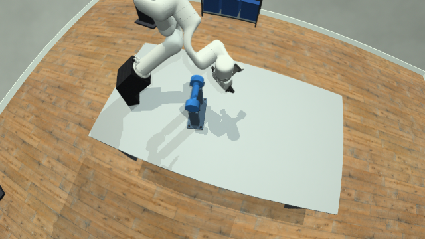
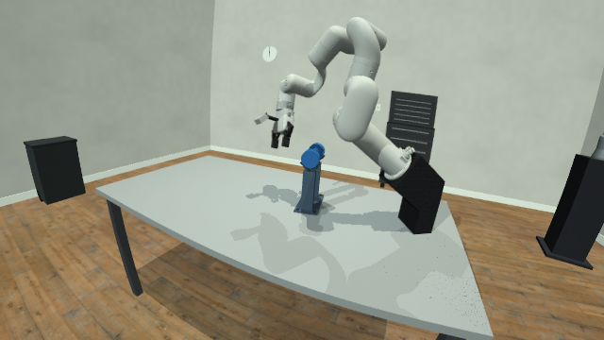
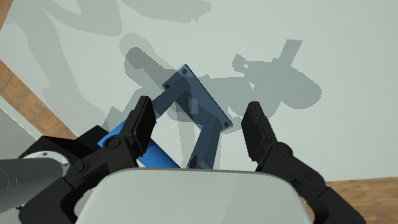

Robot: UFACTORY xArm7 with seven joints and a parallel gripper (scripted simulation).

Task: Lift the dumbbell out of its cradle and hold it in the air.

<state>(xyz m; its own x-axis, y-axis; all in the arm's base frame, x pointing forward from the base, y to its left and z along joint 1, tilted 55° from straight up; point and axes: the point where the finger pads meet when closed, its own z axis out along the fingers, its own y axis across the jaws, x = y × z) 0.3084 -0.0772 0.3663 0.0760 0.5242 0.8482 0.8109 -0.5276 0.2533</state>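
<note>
Right now my hand is 11 cm to the left of the blue dumbbell, 10 cm past it and 4 cm above it. Round my hand: grey-blue cradle: 17 cm below, 11 cm to the right, 10 cm behind.
</note>
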